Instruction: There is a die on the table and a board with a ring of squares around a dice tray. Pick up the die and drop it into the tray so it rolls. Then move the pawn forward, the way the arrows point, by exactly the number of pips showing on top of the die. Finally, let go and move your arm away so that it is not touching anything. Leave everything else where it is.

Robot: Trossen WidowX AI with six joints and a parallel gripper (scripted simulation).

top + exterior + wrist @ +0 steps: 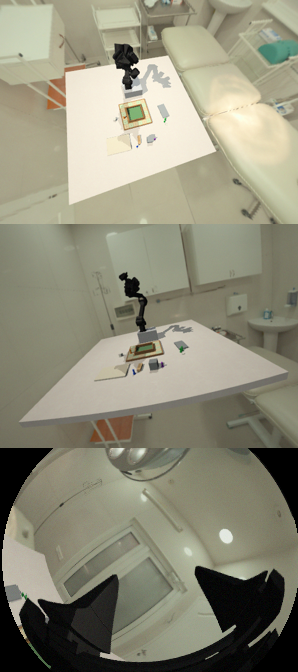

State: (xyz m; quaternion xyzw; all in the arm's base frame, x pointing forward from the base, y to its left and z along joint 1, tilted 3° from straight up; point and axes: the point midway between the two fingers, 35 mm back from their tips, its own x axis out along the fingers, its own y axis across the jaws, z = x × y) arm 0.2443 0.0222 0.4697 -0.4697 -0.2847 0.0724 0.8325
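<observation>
Right now my gripper tip is 58 cm above the white die, 23 cm to the left of it and 4 cm short of it. The rest, counted from my gripper tip: orange-brown pawn 57 cm below, 14 cm to the right, 5 cm ahead; then grey cube 57 cm below, 31 cm ahead, 6 cm to the left; then green tray floor 59 cm below, 3 cm to the right, 2 cm ahead.
</observation>
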